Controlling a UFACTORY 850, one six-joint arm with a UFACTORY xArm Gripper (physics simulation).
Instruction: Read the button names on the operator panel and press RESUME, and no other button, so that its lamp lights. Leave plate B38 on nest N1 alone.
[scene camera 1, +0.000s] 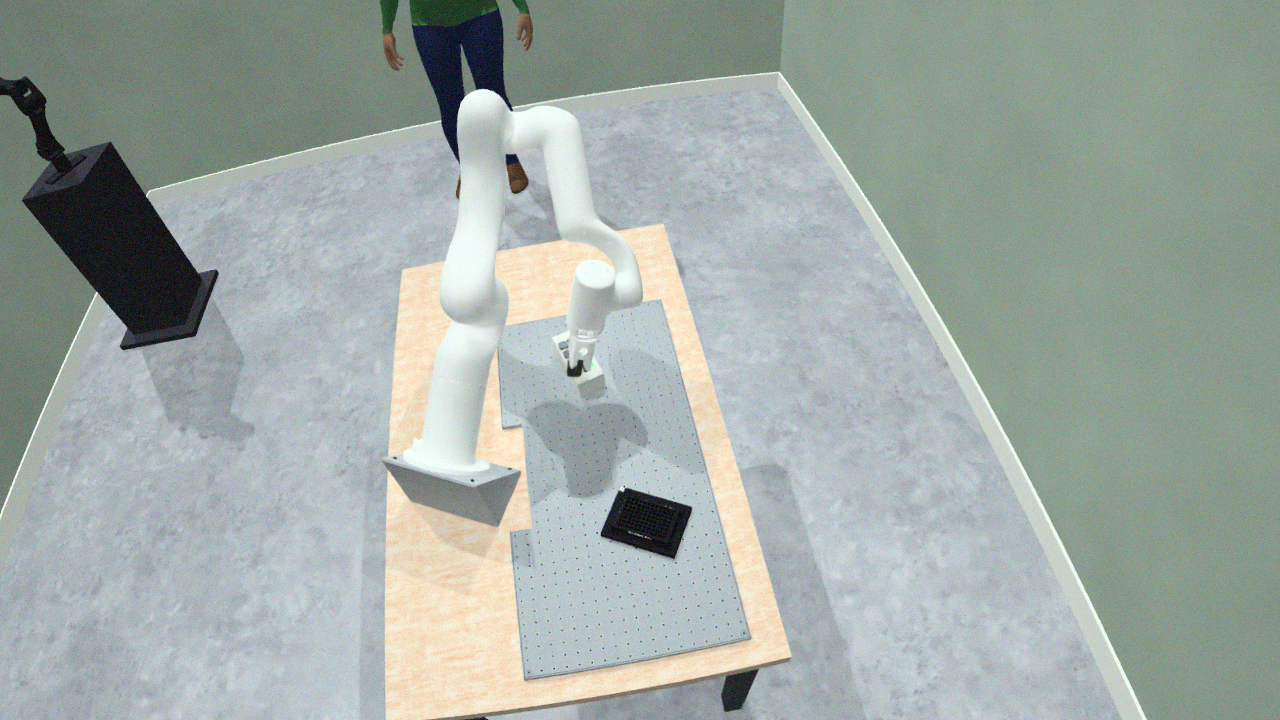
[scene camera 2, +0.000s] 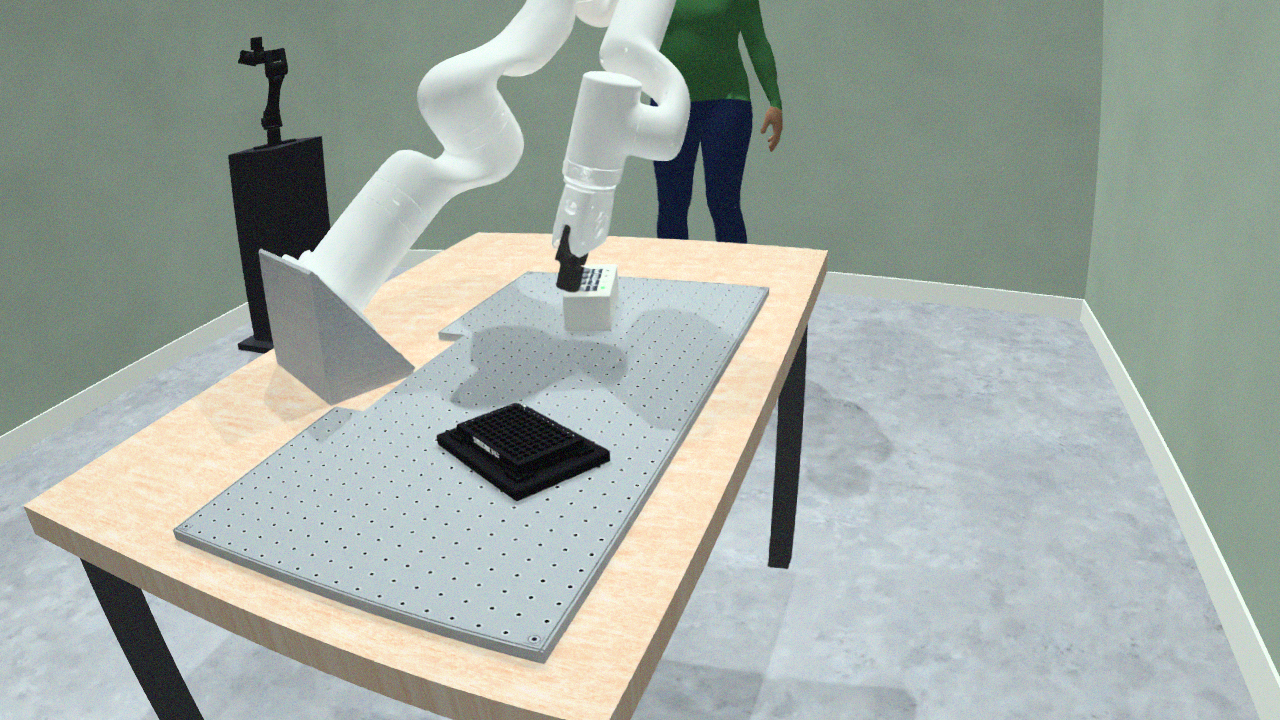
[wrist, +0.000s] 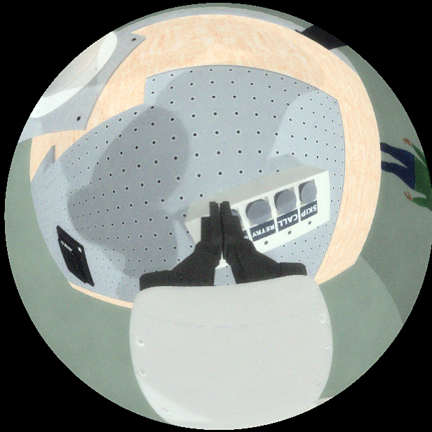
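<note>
The operator panel (scene camera 1: 588, 383) (scene camera 2: 590, 313) (wrist: 323, 194) is a white box with grey round buttons. In the wrist view the RETRY button (wrist: 258, 211), CALL button (wrist: 286, 200) and SKIP button (wrist: 308, 192) show, their lamps dark. Another button (wrist: 236, 216) is partly hidden behind the fingers; its label is mostly covered. RESUME cannot be read. A small green light (scene camera 2: 603, 287) glows near the panel's near end. My gripper (scene camera 1: 574, 370) (scene camera 2: 568, 286) (wrist: 218, 214) is shut and empty, fingertips at that end; contact cannot be told. Black plate B38 (scene camera 1: 646, 517) (scene camera 2: 520, 429) sits on nest N1 (scene camera 1: 671, 548) (scene camera 2: 519, 486).
A grey perforated board (scene camera 1: 626, 617) (scene camera 2: 402, 555) (wrist: 220, 110) lies on the wooden table (scene camera 1: 447, 626) (scene camera 2: 716, 447). The arm's slanted grey base (scene camera 1: 456, 492) (scene camera 2: 313, 331) stands at the board's side. A person (scene camera 1: 460, 53) (scene camera 2: 707, 134) stands behind the table. A black pedestal (scene camera 1: 116, 241) (scene camera 2: 281, 205) stands apart.
</note>
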